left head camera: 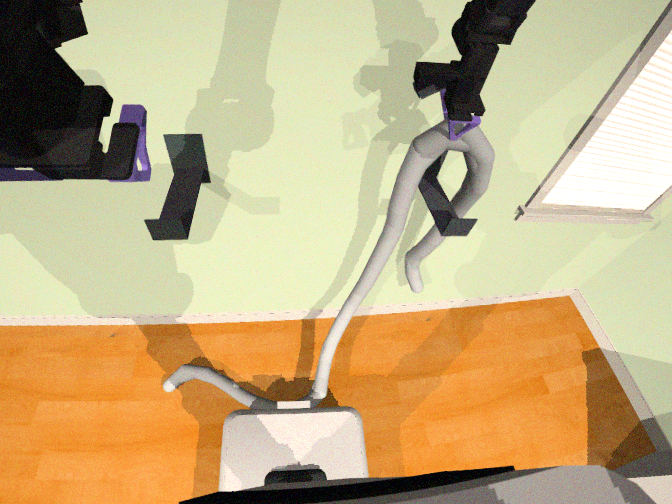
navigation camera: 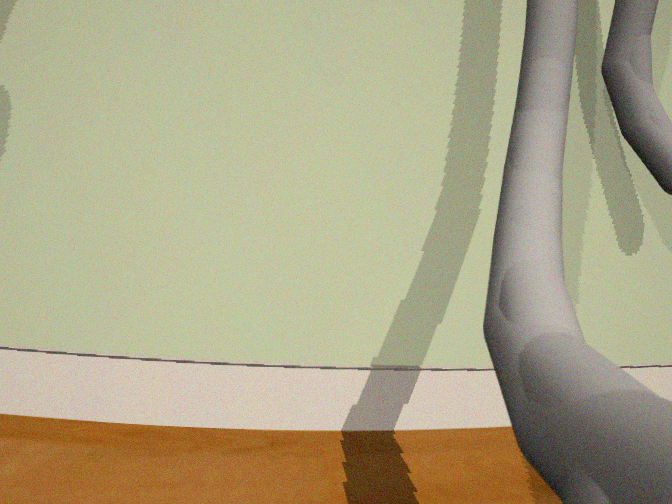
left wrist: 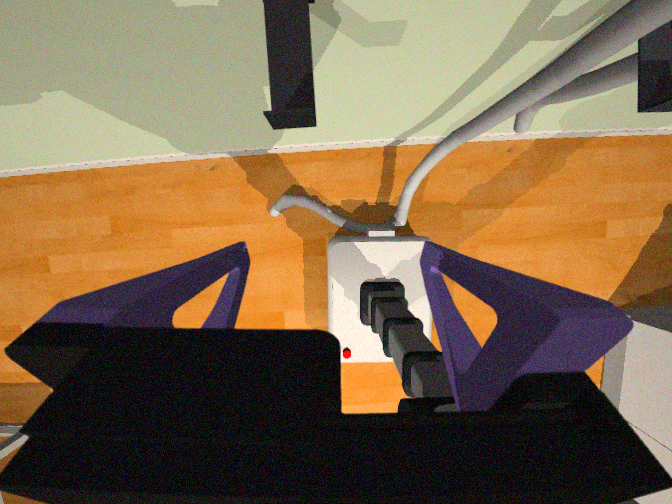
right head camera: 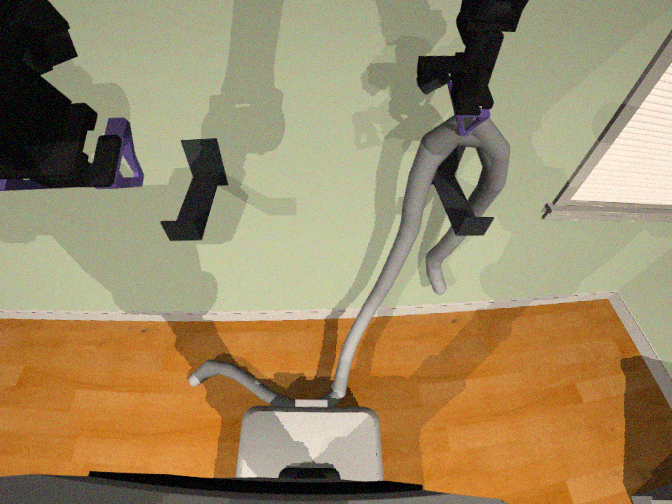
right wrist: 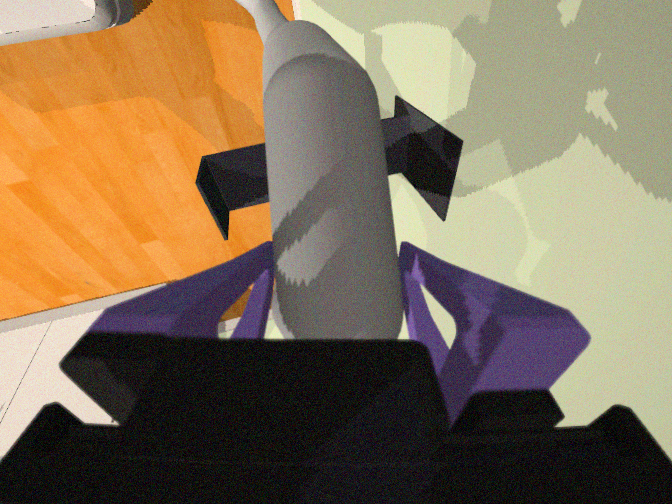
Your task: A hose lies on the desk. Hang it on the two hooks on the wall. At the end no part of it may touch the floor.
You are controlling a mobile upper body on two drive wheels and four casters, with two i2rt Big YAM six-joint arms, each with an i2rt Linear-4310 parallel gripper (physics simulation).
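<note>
A grey hose [left head camera: 379, 254] runs from the floor in front of my base up to the right wall hook [left head camera: 442, 203]. My right gripper [left head camera: 461, 125] is shut on the hose at the top of its bend, above that hook. In the right wrist view the hose [right wrist: 331, 217] sits between the purple fingers [right wrist: 336, 287], with the hook [right wrist: 325, 162] behind it. One short end [left head camera: 415, 271] hangs free below the hook. The other end [left head camera: 169, 386] lies on the wooden floor. My left gripper [left head camera: 132, 143] is open and empty, left of the left hook [left head camera: 179, 187].
My white base [left head camera: 293, 447] stands on the orange floor below the hose. A window [left head camera: 613, 157] is on the wall at the right. A grey desk edge [left head camera: 542, 485] shows at the bottom. The baseboard [navigation camera: 217, 390] runs along the wall.
</note>
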